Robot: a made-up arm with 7 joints.
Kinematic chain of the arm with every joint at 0, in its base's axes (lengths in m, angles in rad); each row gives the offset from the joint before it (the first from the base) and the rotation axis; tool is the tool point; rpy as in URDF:
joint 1: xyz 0 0 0.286 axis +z
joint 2: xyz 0 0 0 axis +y
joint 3: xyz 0 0 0.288 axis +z
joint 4: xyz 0.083 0 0 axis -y
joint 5: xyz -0.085 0 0.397 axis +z
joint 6: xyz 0 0 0 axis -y
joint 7: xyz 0.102 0 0 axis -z
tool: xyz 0 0 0 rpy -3.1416 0 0
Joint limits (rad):
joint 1: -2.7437..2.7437
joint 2: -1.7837..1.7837
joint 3: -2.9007..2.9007
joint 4: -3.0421..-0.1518
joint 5: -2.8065..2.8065
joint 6: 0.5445..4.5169
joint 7: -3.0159..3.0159
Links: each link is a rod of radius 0.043 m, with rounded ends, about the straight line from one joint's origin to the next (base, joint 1, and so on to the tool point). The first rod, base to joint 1, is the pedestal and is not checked.
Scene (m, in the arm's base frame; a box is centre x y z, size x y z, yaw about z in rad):
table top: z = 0
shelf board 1: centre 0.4 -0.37 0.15 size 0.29 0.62 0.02 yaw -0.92
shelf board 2: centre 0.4 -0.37 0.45 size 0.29 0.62 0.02 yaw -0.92
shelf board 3: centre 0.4 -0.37 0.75 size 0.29 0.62 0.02 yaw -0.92
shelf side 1: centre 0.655 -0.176 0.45 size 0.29 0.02 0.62 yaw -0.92
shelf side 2: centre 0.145 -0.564 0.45 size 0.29 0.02 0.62 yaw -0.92
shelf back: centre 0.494 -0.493 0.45 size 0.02 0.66 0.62 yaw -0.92
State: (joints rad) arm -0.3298 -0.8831 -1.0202 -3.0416 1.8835 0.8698 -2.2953
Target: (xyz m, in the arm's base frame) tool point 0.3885 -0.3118 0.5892
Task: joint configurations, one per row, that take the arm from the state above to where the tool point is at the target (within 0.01 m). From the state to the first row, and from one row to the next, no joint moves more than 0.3 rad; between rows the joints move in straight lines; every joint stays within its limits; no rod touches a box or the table.
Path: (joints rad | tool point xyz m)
1: -0.1677 -0.9805 -0.7558 -2.8496 1.8695 0.7758 -2.2953 | 0.2322 -0.2104 0.4466
2: -0.0056 -1.0779 -0.4913 -2.6576 1.8555 0.6819 -2.2953 | 0.2421 -0.1195 0.5892
3: 0.0119 -0.8337 -0.5685 -2.4592 1.9109 0.7725 -2.2953 | 0.2942 -0.1878 0.5982
4: 0.0294 -0.5895 -0.6457 -2.2609 1.9664 0.8632 -2.2953 | 0.3434 -0.2537 0.5962
5: 0.0470 -0.3453 -0.7229 -2.0625 2.0219 0.9538 -2.2953 | 0.3885 -0.3118 0.5892

